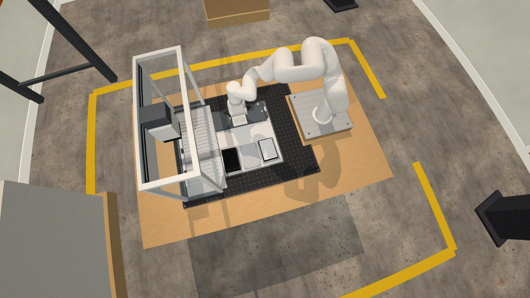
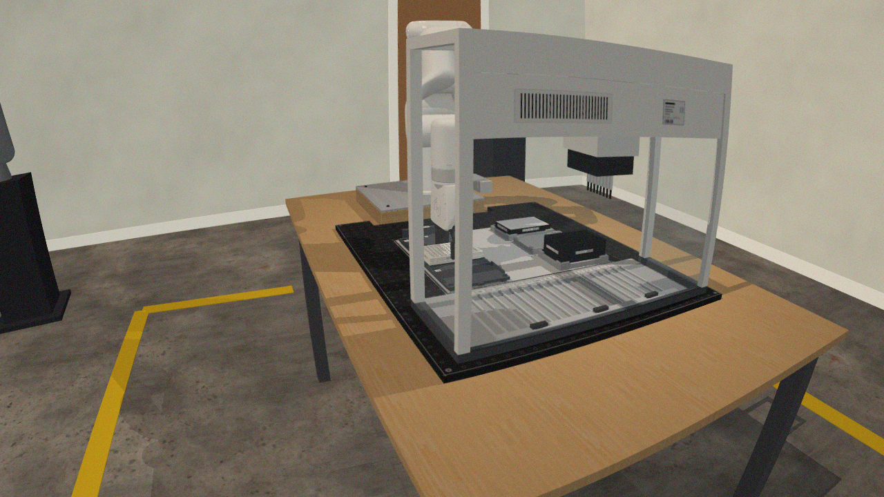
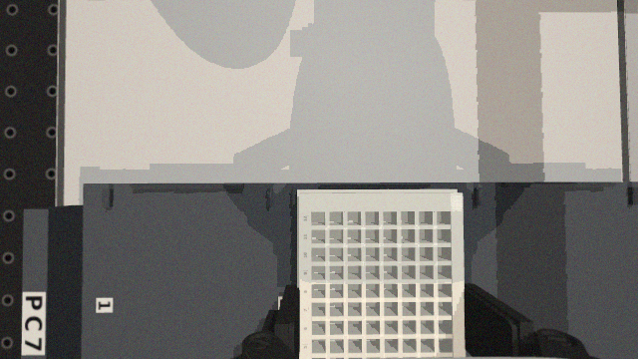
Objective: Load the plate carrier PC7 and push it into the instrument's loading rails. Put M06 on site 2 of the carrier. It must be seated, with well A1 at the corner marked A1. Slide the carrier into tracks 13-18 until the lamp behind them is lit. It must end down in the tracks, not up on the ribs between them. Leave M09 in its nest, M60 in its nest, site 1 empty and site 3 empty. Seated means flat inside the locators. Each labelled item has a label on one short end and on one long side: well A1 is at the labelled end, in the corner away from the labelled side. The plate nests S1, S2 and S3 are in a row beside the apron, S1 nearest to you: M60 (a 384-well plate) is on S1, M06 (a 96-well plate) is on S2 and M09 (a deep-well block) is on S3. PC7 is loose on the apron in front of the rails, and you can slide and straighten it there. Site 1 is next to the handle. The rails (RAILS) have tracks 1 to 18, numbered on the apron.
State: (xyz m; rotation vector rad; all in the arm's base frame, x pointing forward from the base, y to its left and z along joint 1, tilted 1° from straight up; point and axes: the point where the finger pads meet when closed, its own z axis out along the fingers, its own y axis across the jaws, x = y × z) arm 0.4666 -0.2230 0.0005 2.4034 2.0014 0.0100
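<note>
Now: hand 10 mm above the white 96-well plate M06. The rest, counted from my hand: dark grey carrier PC7: 10 mm behind, 20 mm below; S2 nest: 40 mm ahead, 260 mm to the left, 30 mm below.
</note>
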